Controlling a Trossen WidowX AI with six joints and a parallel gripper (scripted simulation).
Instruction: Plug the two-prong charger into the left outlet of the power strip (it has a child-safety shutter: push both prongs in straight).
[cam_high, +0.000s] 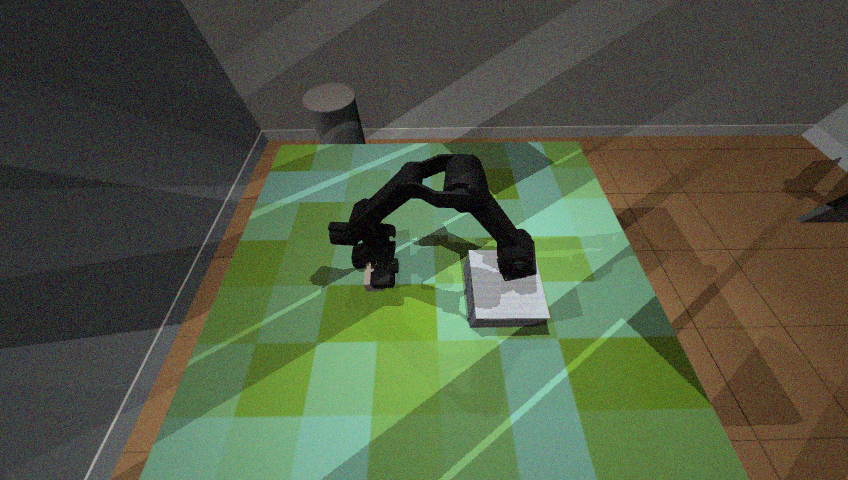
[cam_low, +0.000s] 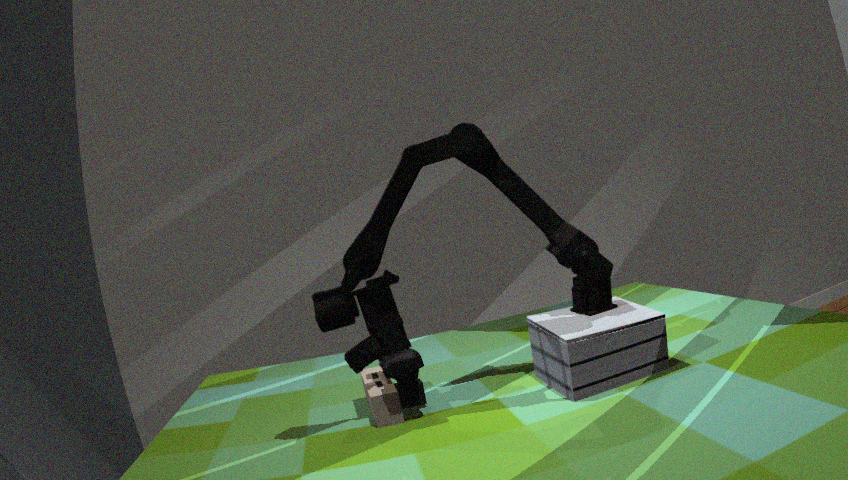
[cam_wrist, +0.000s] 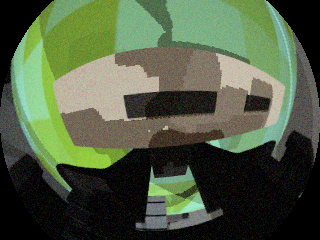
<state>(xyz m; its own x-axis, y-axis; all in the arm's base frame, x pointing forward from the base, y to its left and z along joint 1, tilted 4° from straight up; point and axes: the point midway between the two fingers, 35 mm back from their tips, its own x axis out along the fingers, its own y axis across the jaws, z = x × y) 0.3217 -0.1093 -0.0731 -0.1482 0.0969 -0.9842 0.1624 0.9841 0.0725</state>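
Right now the black two-prong charger is 20 mm ahead of my gripper tip and 10 mm above it.
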